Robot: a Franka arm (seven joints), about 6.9 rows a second.
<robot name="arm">
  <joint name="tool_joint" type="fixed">
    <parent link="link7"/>
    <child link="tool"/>
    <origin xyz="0 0 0.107"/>
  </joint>
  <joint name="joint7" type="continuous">
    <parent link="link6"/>
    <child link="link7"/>
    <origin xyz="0.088 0 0" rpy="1.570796 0 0"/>
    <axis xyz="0 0 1"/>
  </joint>
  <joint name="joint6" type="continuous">
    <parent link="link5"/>
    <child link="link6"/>
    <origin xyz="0 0 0" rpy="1.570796 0 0"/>
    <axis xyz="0 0 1"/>
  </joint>
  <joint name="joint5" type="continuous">
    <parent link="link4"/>
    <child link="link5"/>
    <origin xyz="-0.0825 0.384 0" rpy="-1.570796 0 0"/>
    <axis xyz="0 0 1"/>
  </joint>
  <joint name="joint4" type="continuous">
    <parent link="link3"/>
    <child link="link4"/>
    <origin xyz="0.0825 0 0" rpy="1.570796 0 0"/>
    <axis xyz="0 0 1"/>
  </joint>
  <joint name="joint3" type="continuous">
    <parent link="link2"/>
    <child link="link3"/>
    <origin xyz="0 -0.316 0" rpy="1.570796 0 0"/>
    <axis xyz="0 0 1"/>
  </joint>
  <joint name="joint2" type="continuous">
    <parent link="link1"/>
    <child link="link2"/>
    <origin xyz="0 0 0" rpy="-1.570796 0 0"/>
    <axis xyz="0 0 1"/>
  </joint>
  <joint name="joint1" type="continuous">
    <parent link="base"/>
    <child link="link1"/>
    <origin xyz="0 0 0.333"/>
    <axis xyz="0 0 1"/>
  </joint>
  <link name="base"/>
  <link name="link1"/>
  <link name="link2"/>
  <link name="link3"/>
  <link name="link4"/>
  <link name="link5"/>
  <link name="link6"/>
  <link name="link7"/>
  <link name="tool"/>
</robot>
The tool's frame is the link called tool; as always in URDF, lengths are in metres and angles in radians. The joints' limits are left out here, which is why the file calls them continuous.
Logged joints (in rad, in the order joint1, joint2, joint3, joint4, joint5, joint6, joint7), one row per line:
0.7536 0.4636 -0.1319 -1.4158 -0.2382 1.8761 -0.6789
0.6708 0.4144 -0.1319 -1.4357 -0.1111 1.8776 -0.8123
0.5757 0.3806 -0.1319 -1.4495 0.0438 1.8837 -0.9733
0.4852 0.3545 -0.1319 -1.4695 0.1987 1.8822 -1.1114
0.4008 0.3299 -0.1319 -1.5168 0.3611 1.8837 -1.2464
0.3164 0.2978 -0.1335 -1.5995 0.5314 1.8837 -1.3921
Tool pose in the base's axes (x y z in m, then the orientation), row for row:
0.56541 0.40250 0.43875 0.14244 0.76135 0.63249 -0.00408
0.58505 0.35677 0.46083 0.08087 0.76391 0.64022 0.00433
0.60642 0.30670 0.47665 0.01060 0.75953 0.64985 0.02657
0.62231 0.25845 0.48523 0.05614 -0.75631 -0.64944 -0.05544
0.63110 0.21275 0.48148 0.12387 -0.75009 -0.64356 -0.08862
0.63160 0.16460 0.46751 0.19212 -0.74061 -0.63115 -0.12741
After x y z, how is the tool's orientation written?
As a quaternion, w x y z.
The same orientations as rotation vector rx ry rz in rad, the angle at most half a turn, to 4 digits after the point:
2.1966 1.8248 -0.0118
2.2837 1.9139 0.0129
2.3702 2.0279 0.0829
-2.2947 -1.9704 -0.1682
-2.1870 -1.8764 -0.2584
-2.0791 -1.7718 -0.3577

